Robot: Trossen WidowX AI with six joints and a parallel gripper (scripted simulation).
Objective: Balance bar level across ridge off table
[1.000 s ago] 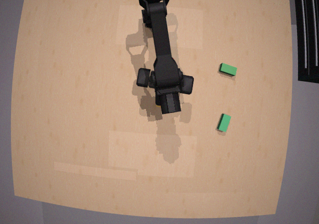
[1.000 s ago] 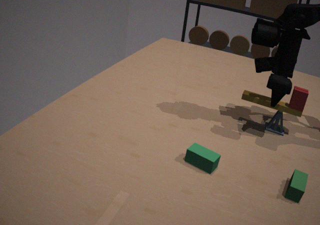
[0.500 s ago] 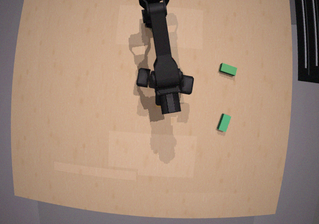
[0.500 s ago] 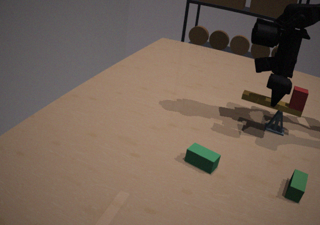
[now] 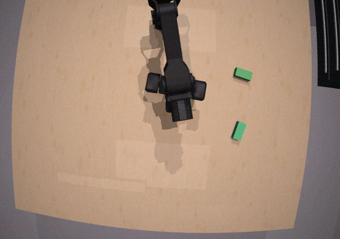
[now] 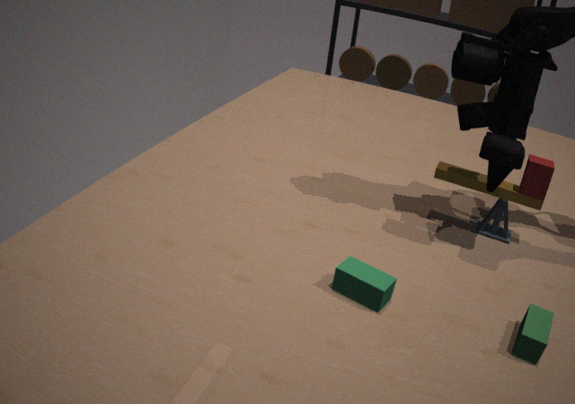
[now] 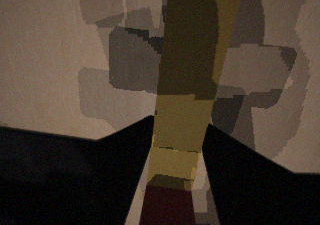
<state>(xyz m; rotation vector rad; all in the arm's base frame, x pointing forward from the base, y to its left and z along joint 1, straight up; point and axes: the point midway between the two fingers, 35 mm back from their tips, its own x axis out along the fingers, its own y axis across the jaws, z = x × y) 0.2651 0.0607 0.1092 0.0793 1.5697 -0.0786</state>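
Now: gripper tip 3 cm past the ridge and 1 cm above it.
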